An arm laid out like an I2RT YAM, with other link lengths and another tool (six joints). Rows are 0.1 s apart.
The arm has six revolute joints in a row. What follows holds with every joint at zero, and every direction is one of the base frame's.
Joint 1 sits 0.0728 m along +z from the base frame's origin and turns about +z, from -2.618 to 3.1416 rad.
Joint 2 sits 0.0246 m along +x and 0.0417 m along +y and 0.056 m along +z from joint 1 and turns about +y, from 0 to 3.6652 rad.
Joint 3 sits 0.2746 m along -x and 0.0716 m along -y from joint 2 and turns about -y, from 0 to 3.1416 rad.
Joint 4 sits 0.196 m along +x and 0.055 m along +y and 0.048 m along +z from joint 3 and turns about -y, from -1.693 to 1.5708 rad.
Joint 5 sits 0.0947 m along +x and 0.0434 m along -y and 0.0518 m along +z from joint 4 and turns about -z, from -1.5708 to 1.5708 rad.
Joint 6 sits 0.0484 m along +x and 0.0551 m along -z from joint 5 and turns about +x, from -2.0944 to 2.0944 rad.
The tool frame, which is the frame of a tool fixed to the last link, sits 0.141 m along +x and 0.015 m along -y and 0.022 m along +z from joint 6; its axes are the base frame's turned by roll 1.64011, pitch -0.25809 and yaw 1.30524 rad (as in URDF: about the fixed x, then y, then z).
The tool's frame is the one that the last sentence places.
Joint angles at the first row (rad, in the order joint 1, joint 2, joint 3, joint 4, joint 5, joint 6):
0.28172 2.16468 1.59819 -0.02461 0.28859 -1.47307
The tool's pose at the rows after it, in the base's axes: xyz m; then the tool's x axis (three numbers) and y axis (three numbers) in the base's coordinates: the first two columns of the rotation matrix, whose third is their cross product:
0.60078 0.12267 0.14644 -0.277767 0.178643 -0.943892 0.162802 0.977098 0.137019
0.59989 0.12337 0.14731 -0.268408 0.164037 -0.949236 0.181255 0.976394 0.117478
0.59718 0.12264 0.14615 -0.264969 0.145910 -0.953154 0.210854 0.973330 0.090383
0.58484 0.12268 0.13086 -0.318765 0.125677 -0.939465 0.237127 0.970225 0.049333
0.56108 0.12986 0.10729 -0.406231 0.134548 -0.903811 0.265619 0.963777 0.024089
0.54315 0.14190 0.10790 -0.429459 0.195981 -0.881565 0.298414 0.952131 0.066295
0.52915 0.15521 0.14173 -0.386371 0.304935 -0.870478 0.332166 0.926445 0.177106
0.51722 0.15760 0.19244 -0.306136 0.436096 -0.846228 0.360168 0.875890 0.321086
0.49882 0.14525 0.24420 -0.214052 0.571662 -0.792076 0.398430 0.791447 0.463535
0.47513 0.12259 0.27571 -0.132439 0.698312 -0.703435 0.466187 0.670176 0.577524
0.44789 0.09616 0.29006 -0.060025 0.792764 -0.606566 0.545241 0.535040 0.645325
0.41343 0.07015 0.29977 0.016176 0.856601 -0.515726 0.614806 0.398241 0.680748
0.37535 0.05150 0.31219 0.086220 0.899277 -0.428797 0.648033 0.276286 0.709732
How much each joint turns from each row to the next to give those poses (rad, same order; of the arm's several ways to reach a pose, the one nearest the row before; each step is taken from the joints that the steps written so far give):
0.01374 0.00001 0.00004 -0.00041 0.02632 0.00268
0.01373 0.00001 -0.00003 -0.00034 0.04006 0.00038
0.01641 -0.00002 -0.00003 -0.01182 0.05302 0.00534
0.01868 0.00000 0.00038 -0.07514 0.03738 0.02098
0.03470 -0.00228 -0.00186 -0.12517 0.02136 0.07361
0.03551 -0.02977 -0.00348 -0.08160 0.00039 0.10302
0.03355 -0.08431 -0.00153 -0.05874 -0.01068 0.12130
0.01221 -0.11327 0.00007 -0.04201 -0.01869 0.11750
-0.00343 -0.12857 0.00033 -0.06404 -0.01068 0.13351
-0.01527 -0.10911 0.00078 -0.09845 -0.00802 0.16632
-0.02251 -0.09154 0.00002 -0.12170 -0.01069 0.16632
-0.01676 -0.09728 -0.00002 -0.14075 -0.00532 0.15794
-0.00002 -0.10794 0.00002 -0.12894 -0.00574 0.13656

